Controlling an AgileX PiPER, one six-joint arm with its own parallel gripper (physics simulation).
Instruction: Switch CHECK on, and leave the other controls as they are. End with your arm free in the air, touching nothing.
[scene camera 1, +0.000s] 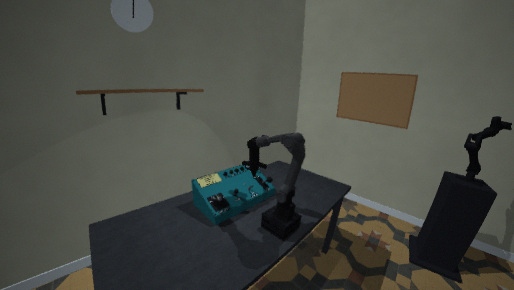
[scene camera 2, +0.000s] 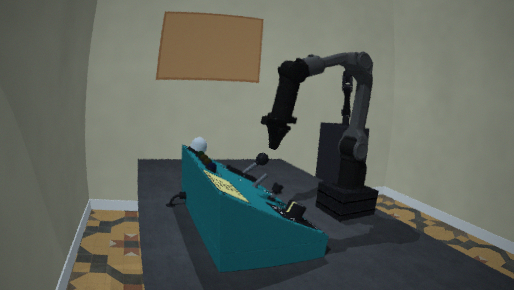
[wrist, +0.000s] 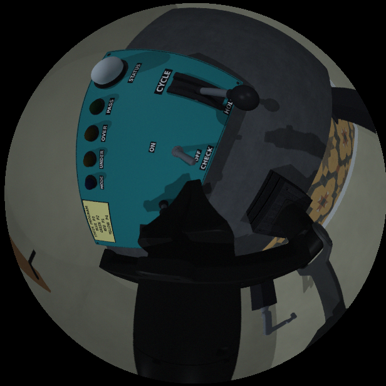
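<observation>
The teal control box (scene camera 1: 202, 199) (scene camera 2: 200, 220) (wrist: 132, 175) stands on the table. Its grey CHECK toggle (scene camera 2: 260, 180) (wrist: 185, 155) leans toward the OFF label, away from the ON label (wrist: 152, 147). My gripper (scene camera 1: 255, 175) (scene camera 2: 273, 148) (wrist: 195, 188) is shut and empty, pointing down above the panel. In the wrist view its tip shows just below the toggle; in the scene camera 2 view it hangs above the toggle, with a gap between. The CYCLE lever (scene camera 1: 269, 179) (scene camera 2: 262, 159) (wrist: 244, 97) has a black ball and leans toward HOLD.
A small black-topped lever (scene camera 2: 277, 188) (wrist: 163, 205) and a black knob (scene camera 1: 218, 201) (scene camera 2: 295, 209) sit along the panel. A white STATUS lamp (scene camera 2: 199, 144) (wrist: 107, 71) stands at its upper corner. A second arm (scene camera 1: 473, 147) stands on a dark pedestal (scene camera 1: 455, 220) apart from the table.
</observation>
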